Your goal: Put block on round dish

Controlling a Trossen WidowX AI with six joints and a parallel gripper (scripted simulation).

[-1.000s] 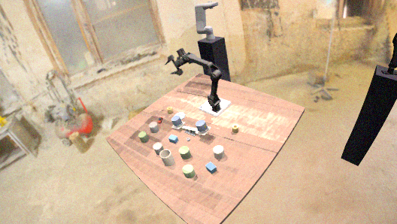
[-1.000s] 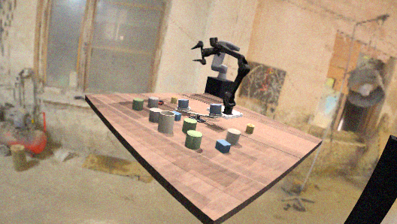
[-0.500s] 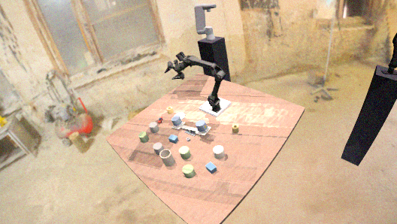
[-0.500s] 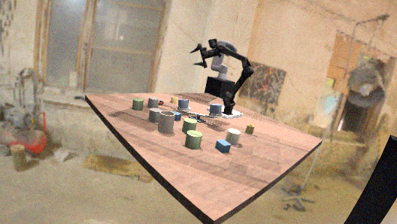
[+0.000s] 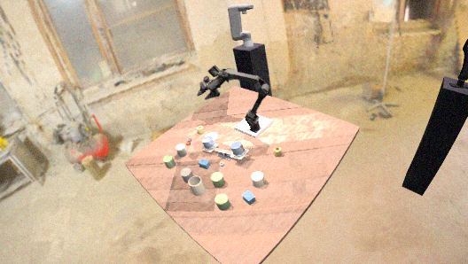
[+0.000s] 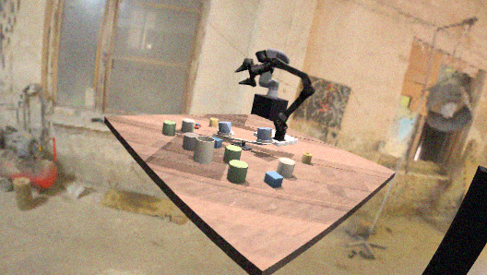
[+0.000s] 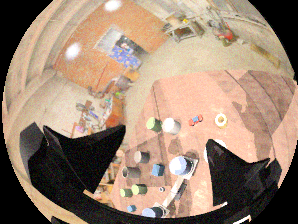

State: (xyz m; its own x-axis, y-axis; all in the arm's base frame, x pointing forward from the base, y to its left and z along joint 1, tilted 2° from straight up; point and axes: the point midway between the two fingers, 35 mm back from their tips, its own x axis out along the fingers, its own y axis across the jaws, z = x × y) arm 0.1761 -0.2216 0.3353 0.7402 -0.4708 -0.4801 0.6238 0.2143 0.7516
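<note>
The grey block is 11 cm ahead of my gripper tip, 10 cm to the left of it and 29 cm below it. Also, from my gripper tip: balance beam 8 cm ahead, 24 cm to the left, 29 cm below; round dish 1 cm ahead, 1 cm to the left, 33 cm below; red toy car 16 cm ahead, 10 cm to the right, 32 cm below.
</note>
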